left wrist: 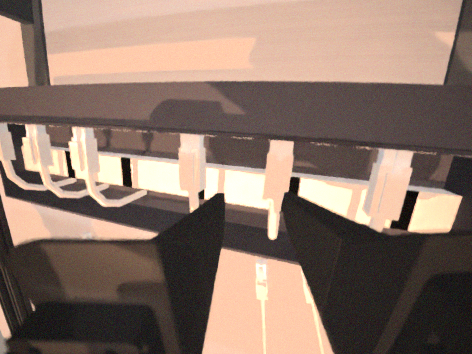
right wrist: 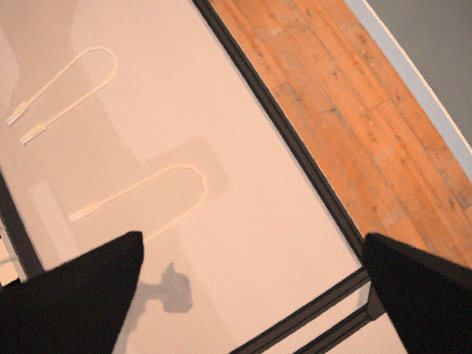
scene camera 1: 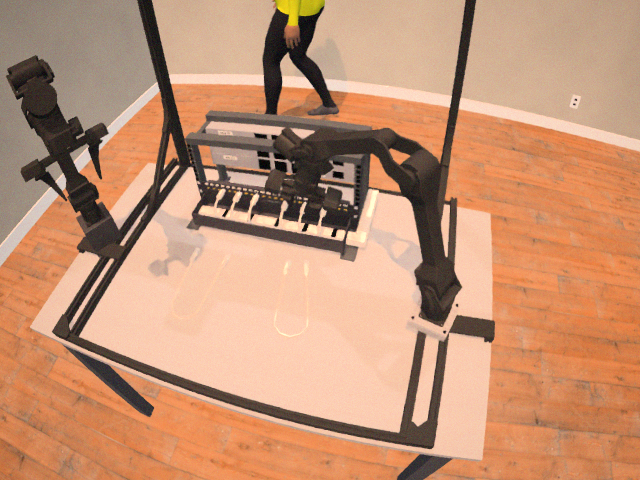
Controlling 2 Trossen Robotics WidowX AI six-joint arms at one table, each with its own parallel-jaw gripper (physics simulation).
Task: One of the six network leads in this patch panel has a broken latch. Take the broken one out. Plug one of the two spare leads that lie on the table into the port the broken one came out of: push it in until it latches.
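Where they show: left gripper, between the fingertips: (left wrist: 253, 200) (scene camera 1: 297, 209); right gripper, between the fingertips: (right wrist: 255, 244) (scene camera 1: 84, 189); left arm's base, origin of its link: (scene camera 1: 435, 311); right arm's base, origin of its link: (scene camera 1: 93, 216).
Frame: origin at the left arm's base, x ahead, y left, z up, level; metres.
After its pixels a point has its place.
Observation:
Six white leads hang from the patch panel (scene camera 1: 268, 202) @(z 0.022, x 0.536, y -0.084 m) (left wrist: 125, 107); I cannot tell which latch is broken. My left gripper (scene camera 1: 308, 204) @(z 0.049, x 0.431, y -0.080 m) (left wrist: 253, 200) @(z 0.049, x 0.431, y -0.080 m) is partly open at the panel's front. The fifth lead from the left (left wrist: 278, 170) @(z 0.049, x 0.425, y -0.101 m) has its cable between the fingers in the picture, near the right finger, not gripped. The fourth lead (left wrist: 192, 160) @(z 0.049, x 0.472, y -0.087 m) and sixth lead (left wrist: 387, 185) @(z 0.050, x 0.377, y -0.114 m) hang on either side. One spare lead (scene camera 1: 306, 268) @(z -0.033, x 0.344, y 0.021 m) (left wrist: 261, 285) @(z -0.033, x 0.391, y 0.042 m) (right wrist: 19, 109) @(z -0.033, x 0.343, y 0.025 m) lies in front of the rack, another spare lead (scene camera 1: 225, 259) @(z -0.035, x 0.548, y 0.107 m) (right wrist: 90, 209) @(z -0.033, x 0.547, y 0.126 m) to its left. My right gripper (scene camera 1: 83, 188) @(z 0.363, x 0.637, y 0.339 m) (right wrist: 255, 244) @(z 0.363, x 0.637, y 0.339 m) is open, raised at the left.
The panel sits in a dark rack (scene camera 1: 289, 119) @(z 0.217, x 0.544, y -0.223 m) with a second unit behind it. A dark low bar (scene camera 1: 268, 233) @(z -0.003, x 0.481, y -0.007 m) runs along its front. Black frame rails (scene camera 1: 248, 394) @(z -0.025, x 0.256, y 0.390 m) (right wrist: 285, 125) @(z -0.031, x 0.483, y 0.473 m) edge the table. A person (scene camera 1: 281, 62) stands behind the table.

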